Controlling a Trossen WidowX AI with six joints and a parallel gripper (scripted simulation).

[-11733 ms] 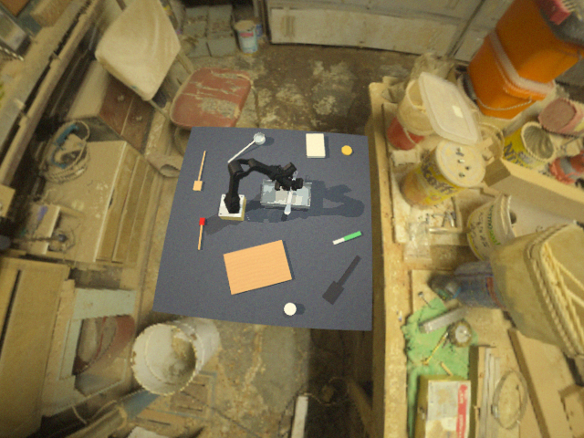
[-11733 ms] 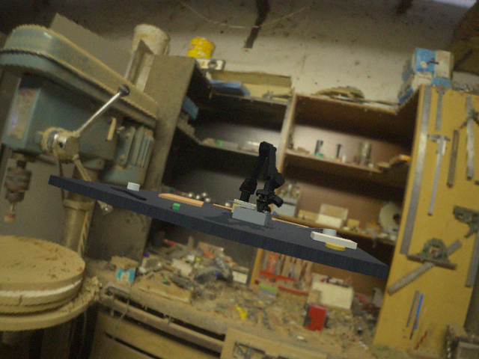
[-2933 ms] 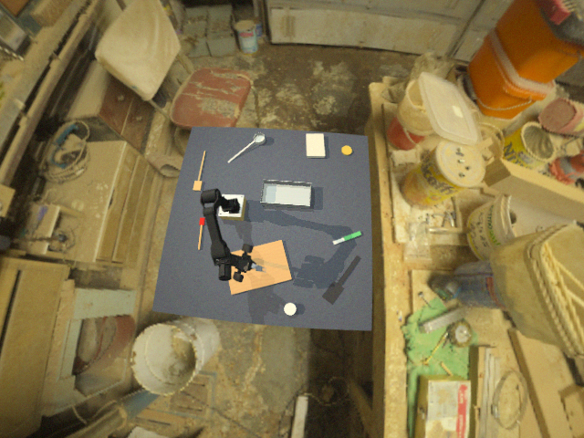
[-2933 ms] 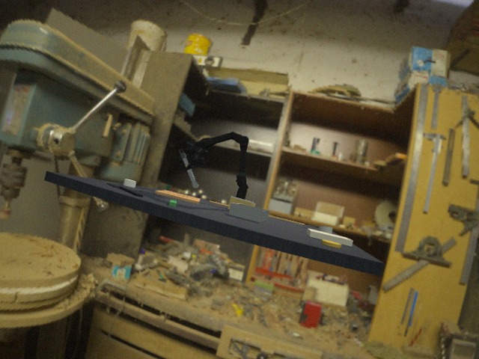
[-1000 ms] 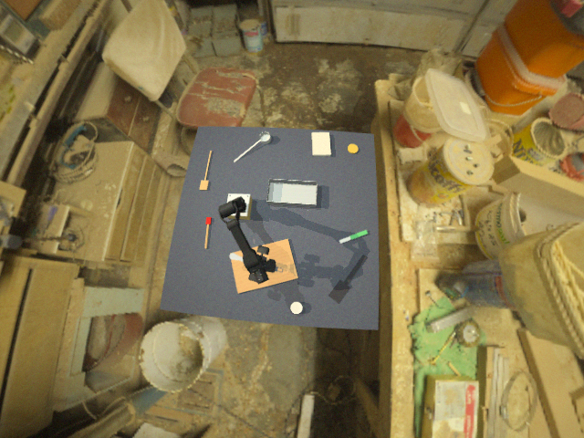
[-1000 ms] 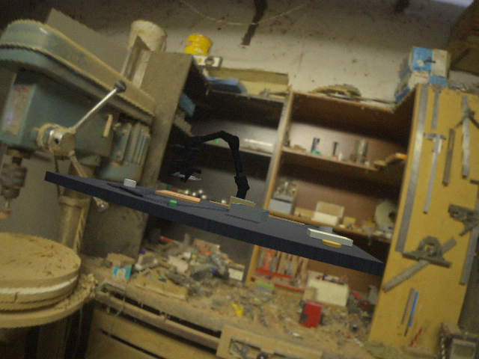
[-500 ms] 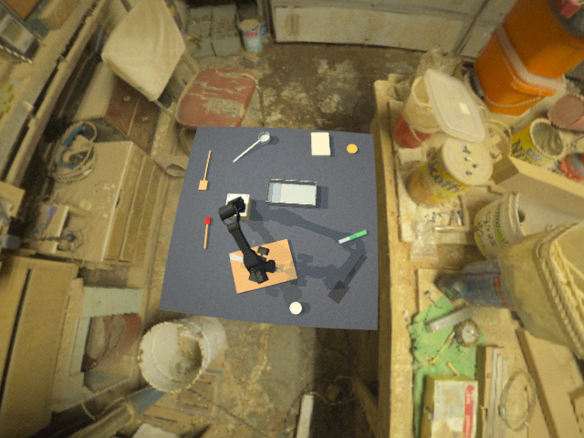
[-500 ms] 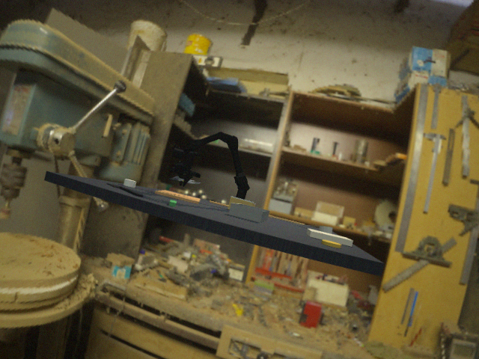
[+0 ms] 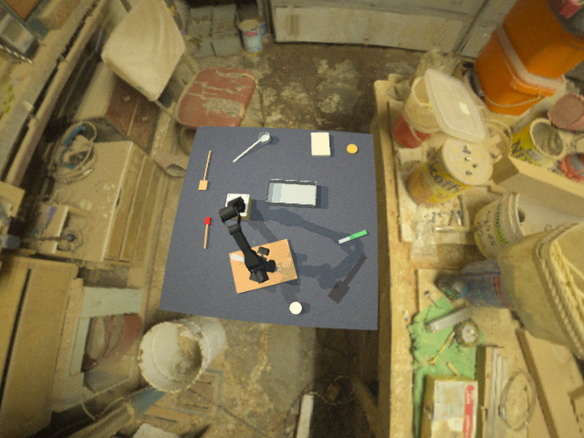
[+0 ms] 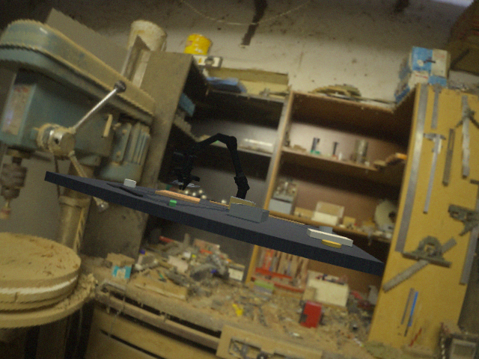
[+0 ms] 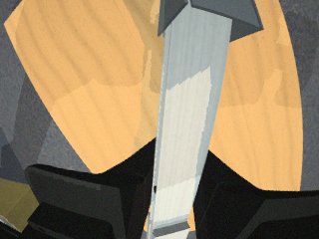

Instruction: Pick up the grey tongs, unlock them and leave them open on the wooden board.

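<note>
My gripper tip is now 4 cm above the wooden board. The rest, counted from my gripper tip: black spatula 49 cm ahead, 8 cm to the right, 4 cm below; then white puck 23 cm to the right, 19 cm ahead, 3 cm below; then grey roasting tin 45 cm to the left, 16 cm ahead, 2 cm below.
</note>
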